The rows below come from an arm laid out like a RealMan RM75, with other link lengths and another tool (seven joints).
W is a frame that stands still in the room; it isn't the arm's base.
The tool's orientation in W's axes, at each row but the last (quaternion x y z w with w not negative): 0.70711, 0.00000, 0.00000, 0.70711; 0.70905, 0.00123, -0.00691, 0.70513; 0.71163, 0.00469, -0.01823, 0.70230; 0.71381, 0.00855, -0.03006, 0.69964; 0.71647, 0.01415, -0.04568, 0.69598; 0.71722, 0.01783, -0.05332, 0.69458; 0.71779, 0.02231, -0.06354, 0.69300
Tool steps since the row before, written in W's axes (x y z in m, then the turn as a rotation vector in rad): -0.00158, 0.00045, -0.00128, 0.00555, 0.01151, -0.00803; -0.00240, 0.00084, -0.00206, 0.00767, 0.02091, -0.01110; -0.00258, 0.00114, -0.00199, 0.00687, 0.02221, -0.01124; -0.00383, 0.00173, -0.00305, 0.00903, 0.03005, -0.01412; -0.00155, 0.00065, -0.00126, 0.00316, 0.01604, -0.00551; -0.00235, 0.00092, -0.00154, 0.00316, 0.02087, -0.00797; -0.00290, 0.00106, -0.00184, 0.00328, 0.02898, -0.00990
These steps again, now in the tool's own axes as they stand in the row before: -0.00158, -0.00128, -0.00045, 0.00555, -0.00803, -0.01151; -0.00238, -0.00209, -0.00081, 0.00763, -0.01113, -0.02091; -0.00254, -0.00209, -0.00106, 0.00681, -0.01131, -0.02219; -0.00371, -0.00329, -0.00155, 0.00889, -0.01423, -0.03004; -0.00146, -0.00140, -0.00054, 0.00292, -0.00572, -0.01601; -0.00222, -0.00180, -0.00075, 0.00293, -0.00833, -0.02076; -0.00271, -0.00221, -0.00082, 0.00284, -0.01054, -0.02880
